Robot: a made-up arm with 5 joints.
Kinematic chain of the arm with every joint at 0, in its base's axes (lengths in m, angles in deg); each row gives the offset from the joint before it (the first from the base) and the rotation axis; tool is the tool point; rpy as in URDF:
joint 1: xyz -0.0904 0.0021 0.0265 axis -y
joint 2: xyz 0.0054 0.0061 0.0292 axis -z
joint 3: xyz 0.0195 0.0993 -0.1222 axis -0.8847 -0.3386 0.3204
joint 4: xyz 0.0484 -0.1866 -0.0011 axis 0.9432 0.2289 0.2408
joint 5: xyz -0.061 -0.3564 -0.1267 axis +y
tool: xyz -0.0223 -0.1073 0.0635 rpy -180 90 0
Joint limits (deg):
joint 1: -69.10..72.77
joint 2: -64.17..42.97
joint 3: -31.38..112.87
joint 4: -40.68..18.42
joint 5: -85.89..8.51
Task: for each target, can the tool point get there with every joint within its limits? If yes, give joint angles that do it. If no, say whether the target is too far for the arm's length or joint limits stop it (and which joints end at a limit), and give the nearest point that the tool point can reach.
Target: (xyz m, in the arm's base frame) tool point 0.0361 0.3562 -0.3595
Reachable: no: joint limits stop it (at a limit: joint 1, joint 2, joint 4, joint 5) | nearest point 0.2458 -0.0473 -0.3849 | short by 0.455 m
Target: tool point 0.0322 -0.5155 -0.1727
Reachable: yes | joints -25.59 -22.05 5.70 0.85 -29.33
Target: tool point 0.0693 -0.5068 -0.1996
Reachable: yes | joints -8.57 -32.49 -12.66 -13.49 -32.21
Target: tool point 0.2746 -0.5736 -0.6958
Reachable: no: too far | nearest point 0.1614 -0.3679 -0.4718 | short by 0.325 m
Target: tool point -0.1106 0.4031 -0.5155
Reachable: no: joint limits stop it (at a limit: joint 2, joint 3, joint 4, joint 5) | nearest point -0.1153 -0.0633 -0.6425 | short by 0.483 m
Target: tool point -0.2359 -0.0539 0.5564
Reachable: yes | joints 2.78 -26.52 87.57 -33.19 -68.46
